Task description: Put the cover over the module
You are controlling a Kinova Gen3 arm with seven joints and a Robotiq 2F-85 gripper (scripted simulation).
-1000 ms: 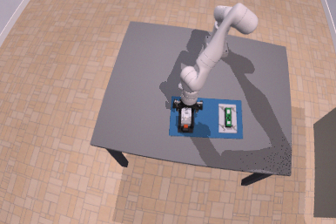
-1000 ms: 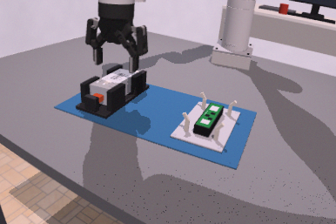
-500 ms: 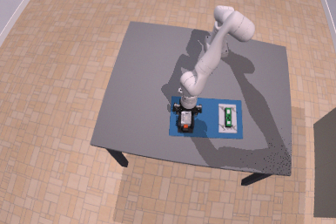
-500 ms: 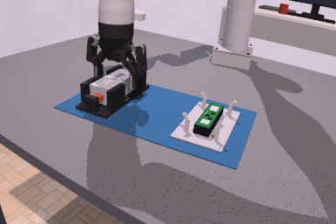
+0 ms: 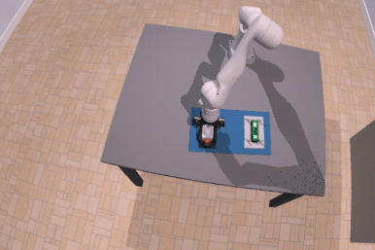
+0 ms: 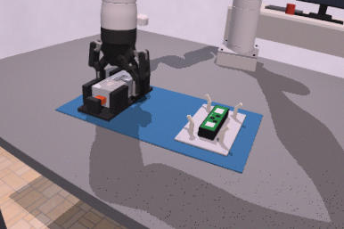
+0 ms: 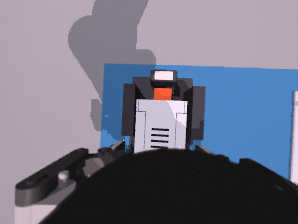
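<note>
My gripper is now right at the light grey cover.
</note>
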